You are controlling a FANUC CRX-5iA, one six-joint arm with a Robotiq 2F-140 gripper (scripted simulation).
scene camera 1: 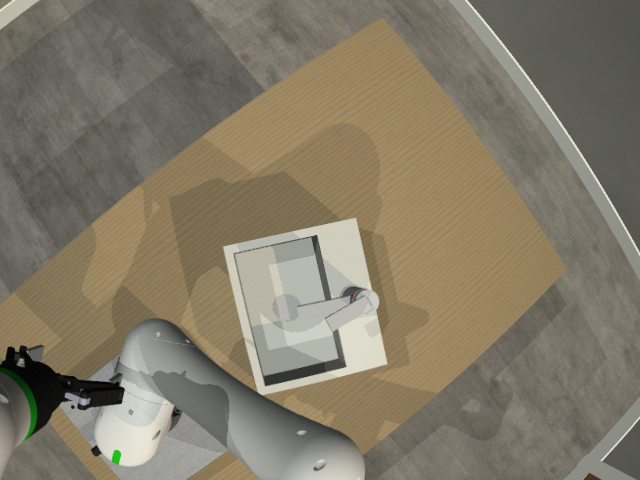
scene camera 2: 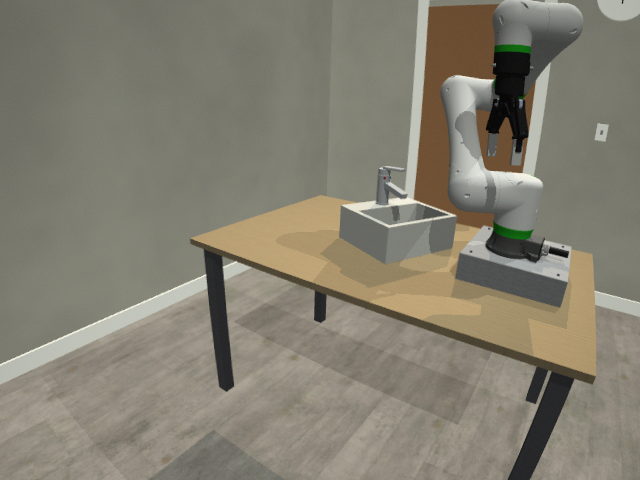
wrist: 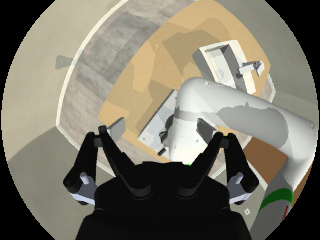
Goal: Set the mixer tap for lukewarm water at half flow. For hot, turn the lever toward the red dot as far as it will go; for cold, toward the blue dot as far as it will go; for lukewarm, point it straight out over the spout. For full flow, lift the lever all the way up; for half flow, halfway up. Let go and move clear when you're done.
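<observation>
My gripper is visible, also in scene camera 2 and in the wrist view. A white basin is visible as well.
</observation>
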